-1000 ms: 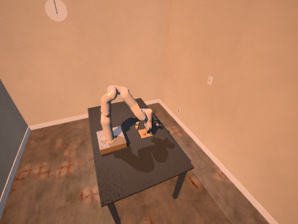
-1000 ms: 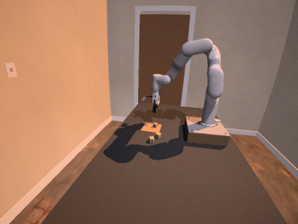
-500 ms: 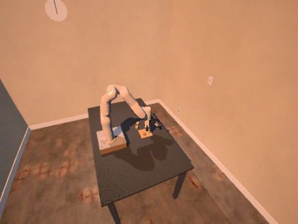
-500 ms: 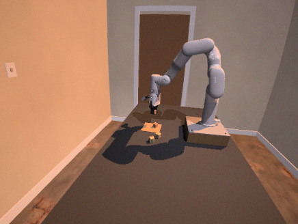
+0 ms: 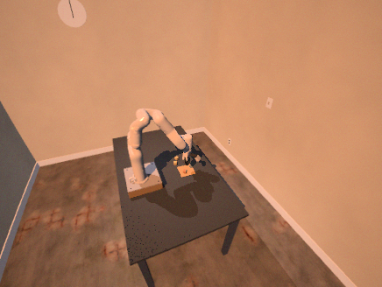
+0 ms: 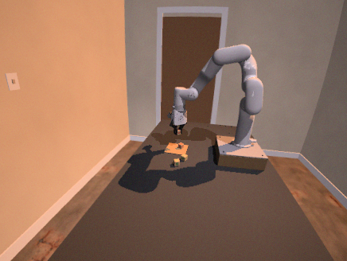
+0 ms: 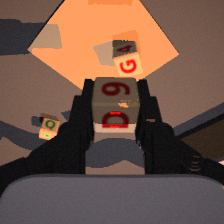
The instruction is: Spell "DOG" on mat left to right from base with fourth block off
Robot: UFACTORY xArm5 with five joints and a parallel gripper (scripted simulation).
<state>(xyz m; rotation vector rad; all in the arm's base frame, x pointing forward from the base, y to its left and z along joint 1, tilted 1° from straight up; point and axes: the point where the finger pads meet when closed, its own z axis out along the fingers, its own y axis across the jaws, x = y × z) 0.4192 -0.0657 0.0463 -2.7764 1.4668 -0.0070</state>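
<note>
The orange mat is 20 mm to the left of my hand and 120 mm below it.
</note>
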